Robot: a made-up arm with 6 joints.
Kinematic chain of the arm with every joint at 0, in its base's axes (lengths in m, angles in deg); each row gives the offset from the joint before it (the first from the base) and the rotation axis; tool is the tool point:
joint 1: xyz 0 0 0.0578 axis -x
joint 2: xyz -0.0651 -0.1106 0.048 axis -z
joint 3: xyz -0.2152 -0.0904 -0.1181 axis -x
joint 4: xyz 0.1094 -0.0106 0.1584 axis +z
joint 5: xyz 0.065 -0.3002 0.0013 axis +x
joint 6: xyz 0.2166 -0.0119 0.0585 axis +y
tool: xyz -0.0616 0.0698 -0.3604
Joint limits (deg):
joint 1: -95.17..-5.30
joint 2: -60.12..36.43
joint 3: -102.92..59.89
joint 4: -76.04..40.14
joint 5: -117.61..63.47
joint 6: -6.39..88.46
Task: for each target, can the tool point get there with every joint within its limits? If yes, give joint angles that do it. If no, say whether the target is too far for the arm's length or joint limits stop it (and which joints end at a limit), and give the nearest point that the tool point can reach.
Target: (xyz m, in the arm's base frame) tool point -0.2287 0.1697 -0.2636
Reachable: yes | joints -74.56 18.30 -43.50 -57.47 30.94 9.74
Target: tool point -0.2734 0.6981 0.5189
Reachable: no: joint limits stop it (at a limit: joint 1, joint 2, joint 3, joint 6) | nearest point -0.3196 0.5701 0.2818 | short by 0.273 m
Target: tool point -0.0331 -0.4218 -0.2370
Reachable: yes | joints -14.76 -22.61 -28.19 6.37 -13.57 51.32
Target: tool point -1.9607 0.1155 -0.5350
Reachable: no: too far | nearest point -0.8845 0.0634 -0.2674 | short by 1.110 m
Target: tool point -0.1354 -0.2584 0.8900
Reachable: no: joint limits stop it (at a limit: joint 1, joint 2, joint 3, joint 5, joint 6) | nearest point -0.2118 -0.3131 0.6572 | short by 0.251 m
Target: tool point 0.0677 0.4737 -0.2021
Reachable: yes | joints -84.60 8.48 -85.04 19.05 -52.74 19.40
